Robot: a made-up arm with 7 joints. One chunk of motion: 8 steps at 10 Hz.
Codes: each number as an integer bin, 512 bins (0 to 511) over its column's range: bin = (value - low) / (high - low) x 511, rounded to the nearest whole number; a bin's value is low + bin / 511 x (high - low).
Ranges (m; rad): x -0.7..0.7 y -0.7..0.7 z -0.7..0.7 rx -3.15..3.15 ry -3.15..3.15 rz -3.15..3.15
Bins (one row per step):
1: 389 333 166 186 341 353
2: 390 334 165 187 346 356
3: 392 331 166 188 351 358
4: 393 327 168 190 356 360
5: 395 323 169 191 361 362
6: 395 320 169 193 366 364
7: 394 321 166 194 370 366
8: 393 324 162 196 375 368
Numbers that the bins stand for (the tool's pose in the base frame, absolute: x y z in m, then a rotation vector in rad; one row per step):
1: 0.3658 0.2123 -0.2452 -0.8568 1.0541 1.2021
2: 0.3685 0.2151 -0.2479 -0.8445 1.1158 1.2390
3: 0.3740 0.2068 -0.2452 -0.8322 1.1774 1.2637
4: 0.3767 0.1959 -0.2397 -0.8075 1.2390 1.2884
5: 0.3822 0.1849 -0.2370 -0.7952 1.3007 1.3130
6: 0.3822 0.1767 -0.2370 -0.7705 1.3623 1.3377
7: 0.3795 0.1795 -0.2452 -0.7582 1.4116 1.3623
8: 0.3767 0.1877 -0.2562 -0.7336 1.4733 1.3870

